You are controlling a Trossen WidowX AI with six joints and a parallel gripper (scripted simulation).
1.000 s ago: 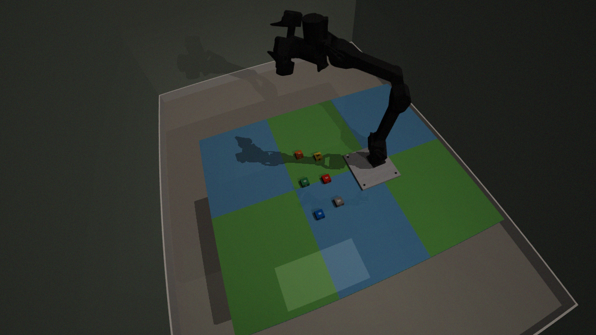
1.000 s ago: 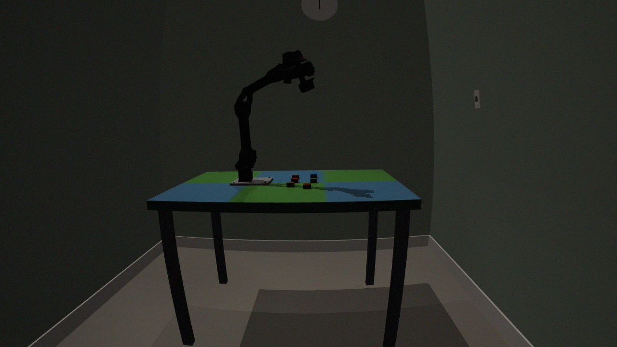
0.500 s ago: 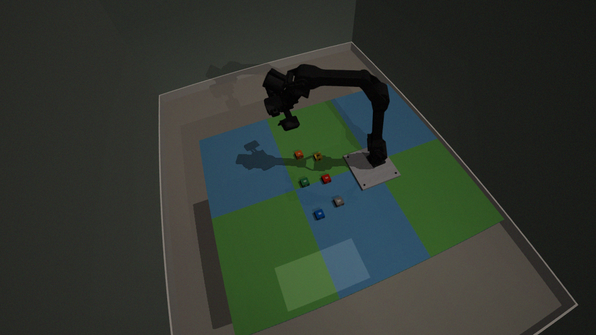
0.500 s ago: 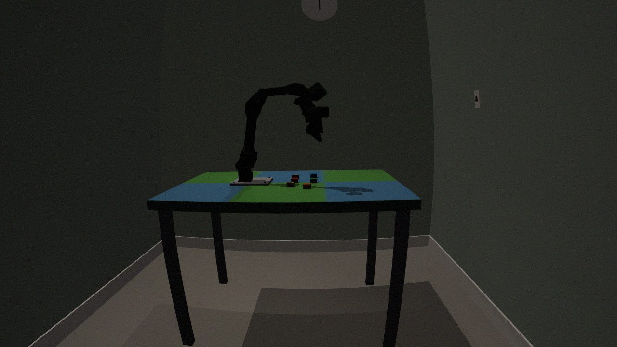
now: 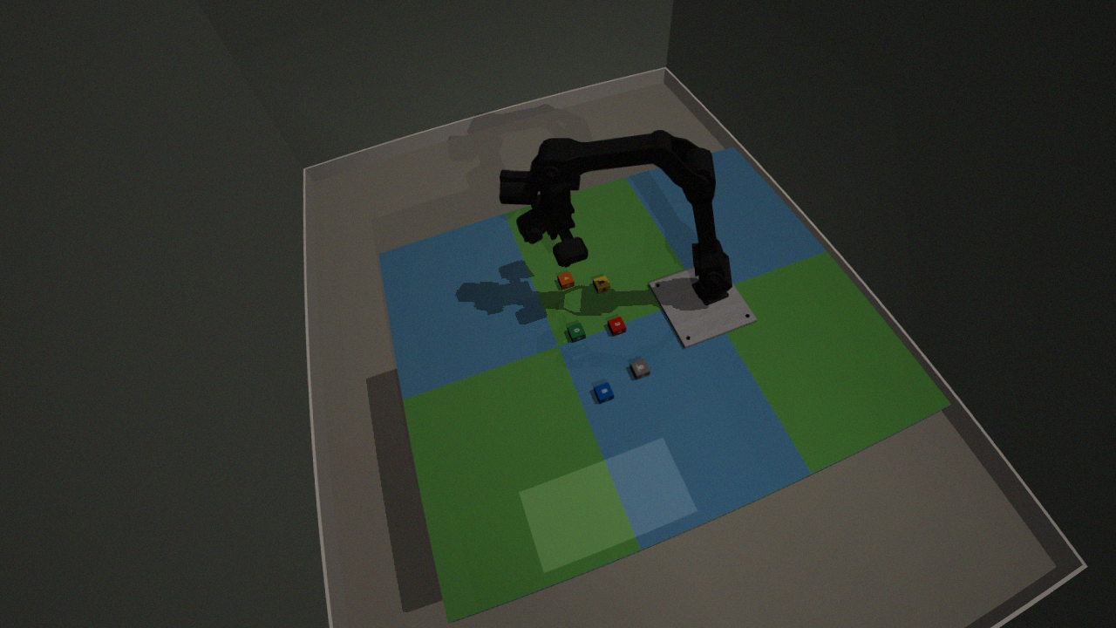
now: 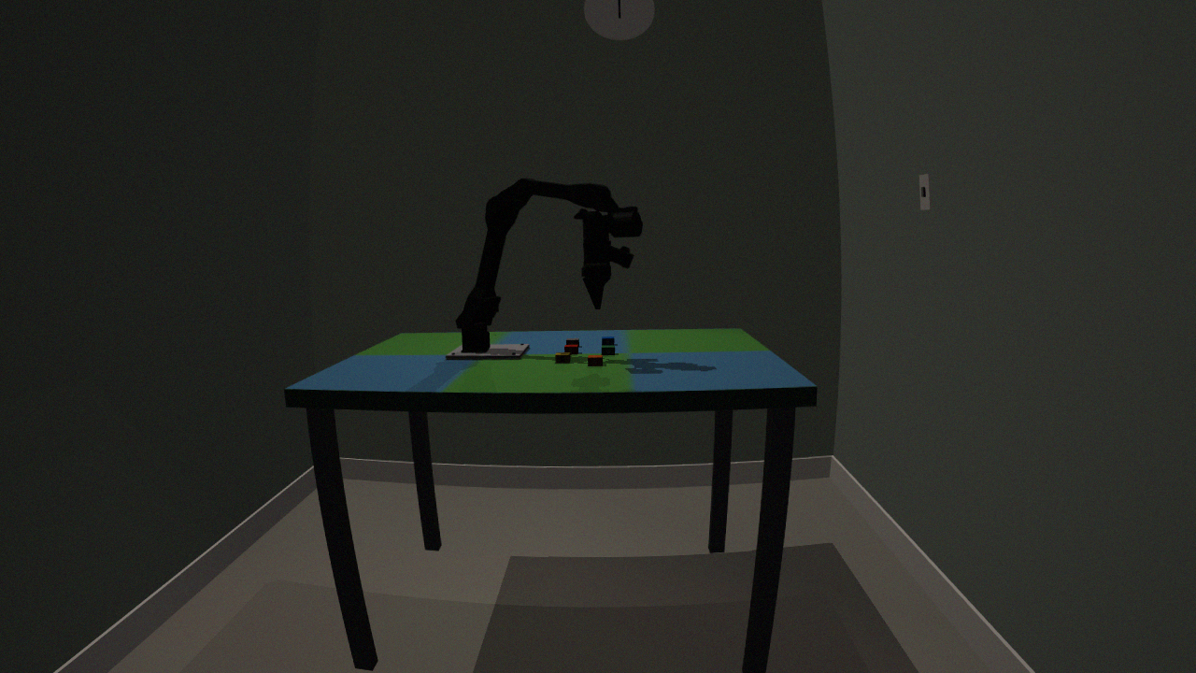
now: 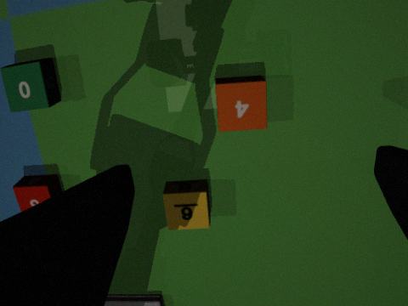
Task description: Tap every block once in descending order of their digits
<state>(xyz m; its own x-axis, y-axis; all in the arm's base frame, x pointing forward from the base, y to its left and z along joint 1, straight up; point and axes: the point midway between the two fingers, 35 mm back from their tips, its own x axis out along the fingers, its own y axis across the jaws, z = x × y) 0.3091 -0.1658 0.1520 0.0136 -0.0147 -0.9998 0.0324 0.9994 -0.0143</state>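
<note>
Now: gripper tip 28 cm to the right of the grey block, 12 cm above it and 6 cm past it. From my gripper tip the other things lie so: yellow block (12 cm below, 8 cm behind, 4 cm to the left); then dark green block (14 cm to the left, 12 cm below, 2 cm ahead); then orange block (12 cm below, 1 cm to the right, 1 cm behind).
</note>
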